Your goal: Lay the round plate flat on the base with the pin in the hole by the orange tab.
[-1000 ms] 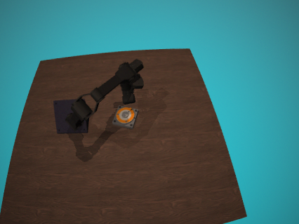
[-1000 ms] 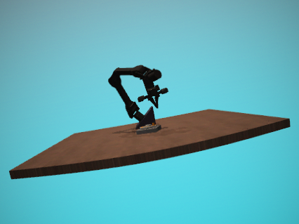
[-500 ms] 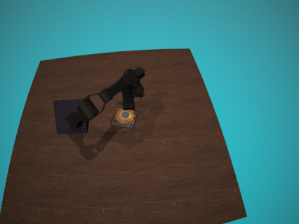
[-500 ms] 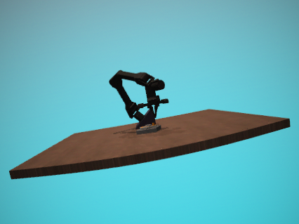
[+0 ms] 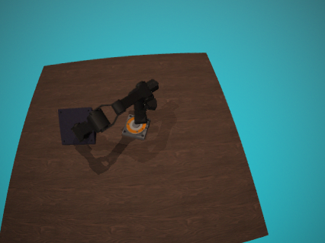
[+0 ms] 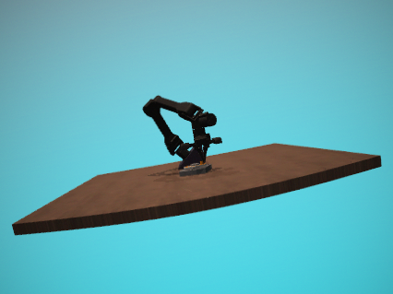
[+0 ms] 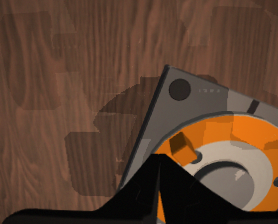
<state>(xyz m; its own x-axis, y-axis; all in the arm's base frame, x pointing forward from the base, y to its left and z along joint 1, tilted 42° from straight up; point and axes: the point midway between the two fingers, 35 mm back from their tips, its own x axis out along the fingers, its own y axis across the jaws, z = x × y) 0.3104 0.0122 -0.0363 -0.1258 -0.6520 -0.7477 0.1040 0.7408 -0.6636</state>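
Right now my gripper tip is 10 mm past the orange round plate, 30 mm to the left of it and 10 mm above it. Round my gripper tip: base (30 mm behind, 40 mm to the right, 20 mm below).
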